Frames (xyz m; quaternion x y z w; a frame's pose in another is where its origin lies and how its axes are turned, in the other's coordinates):
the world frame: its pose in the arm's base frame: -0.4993 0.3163 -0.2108 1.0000 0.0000 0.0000 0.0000
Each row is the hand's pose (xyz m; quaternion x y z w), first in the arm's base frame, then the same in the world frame.
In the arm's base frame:
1: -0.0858 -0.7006 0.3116 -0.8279 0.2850 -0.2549 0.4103
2: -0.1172 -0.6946 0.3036 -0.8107 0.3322 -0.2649 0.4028
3: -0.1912 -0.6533 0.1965 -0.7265 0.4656 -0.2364 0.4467
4: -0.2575 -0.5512 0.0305 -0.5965 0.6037 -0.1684 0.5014
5: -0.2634 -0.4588 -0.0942 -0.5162 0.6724 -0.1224 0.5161
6: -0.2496 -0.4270 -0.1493 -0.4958 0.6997 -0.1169 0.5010
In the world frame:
1: 0.4135 1.0169 -0.5224 0.4103 0.2549 0.2850 0.8279
2: 0.3821 1.0109 -0.5144 0.4028 0.2649 0.3322 0.8107
3: 0.3081 0.9696 -0.4073 0.4467 0.2364 0.4656 0.7265
4: 0.2418 0.8675 -0.2413 0.5014 0.1684 0.6037 0.5965
5: 0.2359 0.7751 -0.1166 0.5161 0.1224 0.6724 0.5162
6: 0.2497 0.7433 -0.0615 0.5010 0.1169 0.6997 0.4958

